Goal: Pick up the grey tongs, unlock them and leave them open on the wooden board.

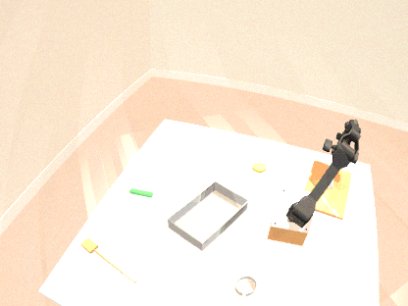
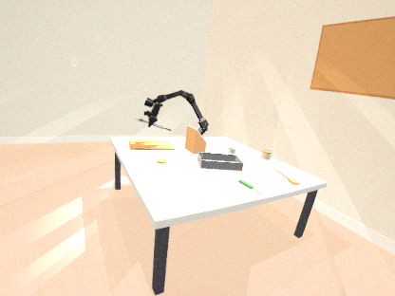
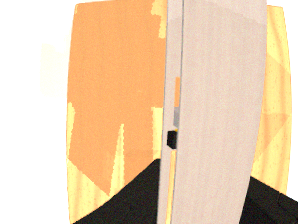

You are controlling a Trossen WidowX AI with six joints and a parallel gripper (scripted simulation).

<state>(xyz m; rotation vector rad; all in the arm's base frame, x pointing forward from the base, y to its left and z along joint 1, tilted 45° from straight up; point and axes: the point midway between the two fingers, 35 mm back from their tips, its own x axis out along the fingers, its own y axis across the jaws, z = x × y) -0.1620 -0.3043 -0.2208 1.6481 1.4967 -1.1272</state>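
My gripper tip is now 3 cm to the right of the wooden board and 15 cm above it. Also, from my gripper tip: grey roasting tin (52 cm ahead, 39 cm to the left, 13 cm below); then yellow disc (39 cm ahead, 1 cm to the right, 15 cm below).
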